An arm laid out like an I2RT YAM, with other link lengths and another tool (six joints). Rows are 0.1 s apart.
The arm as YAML. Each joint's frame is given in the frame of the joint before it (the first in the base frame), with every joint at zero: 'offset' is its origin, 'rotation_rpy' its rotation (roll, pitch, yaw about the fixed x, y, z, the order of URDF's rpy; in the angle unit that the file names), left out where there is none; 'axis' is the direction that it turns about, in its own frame. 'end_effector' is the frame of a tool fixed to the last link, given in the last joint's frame.
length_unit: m
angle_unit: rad
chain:
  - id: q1
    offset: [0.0, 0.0, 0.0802]
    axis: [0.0, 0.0, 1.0]
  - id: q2
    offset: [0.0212, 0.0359, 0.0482]
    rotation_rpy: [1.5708, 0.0, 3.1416]
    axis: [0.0, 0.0, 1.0]
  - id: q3
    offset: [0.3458, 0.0, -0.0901]
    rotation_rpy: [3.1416, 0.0, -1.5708]
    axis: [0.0, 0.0, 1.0]
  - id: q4
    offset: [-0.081, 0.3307, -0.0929]
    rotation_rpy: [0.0, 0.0, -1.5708]
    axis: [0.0, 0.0, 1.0]
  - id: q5
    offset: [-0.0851, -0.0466, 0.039]
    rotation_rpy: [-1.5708, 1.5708, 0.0]
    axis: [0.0, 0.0, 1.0]
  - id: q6
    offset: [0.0, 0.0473, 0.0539]
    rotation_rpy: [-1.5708, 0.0, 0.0]
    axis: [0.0, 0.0, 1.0]
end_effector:
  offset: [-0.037, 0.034, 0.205]
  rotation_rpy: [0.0, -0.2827, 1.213]
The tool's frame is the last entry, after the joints.
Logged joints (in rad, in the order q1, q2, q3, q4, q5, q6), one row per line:
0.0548, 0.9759, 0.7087, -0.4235, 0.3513, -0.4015
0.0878, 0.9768, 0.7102, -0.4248, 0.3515, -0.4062
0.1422, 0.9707, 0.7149, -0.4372, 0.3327, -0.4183
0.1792, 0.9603, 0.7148, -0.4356, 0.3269, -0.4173
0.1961, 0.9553, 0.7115, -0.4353, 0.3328, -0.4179
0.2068, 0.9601, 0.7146, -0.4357, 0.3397, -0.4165
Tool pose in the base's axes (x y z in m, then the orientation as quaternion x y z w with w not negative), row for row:
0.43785, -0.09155, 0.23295, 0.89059, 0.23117, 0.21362, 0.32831
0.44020, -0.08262, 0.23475, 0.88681, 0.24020, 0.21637, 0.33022
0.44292, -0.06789, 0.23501, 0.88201, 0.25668, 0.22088, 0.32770
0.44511, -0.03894, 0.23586, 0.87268, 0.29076, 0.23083, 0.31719
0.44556, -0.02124, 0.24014, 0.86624, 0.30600, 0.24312, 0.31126
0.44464, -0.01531, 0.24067, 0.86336, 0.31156, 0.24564, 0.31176
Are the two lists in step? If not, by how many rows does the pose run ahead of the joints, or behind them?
The pose runs 1 row behind the joints: the pose in row i belongs to the joints in row i - 1.
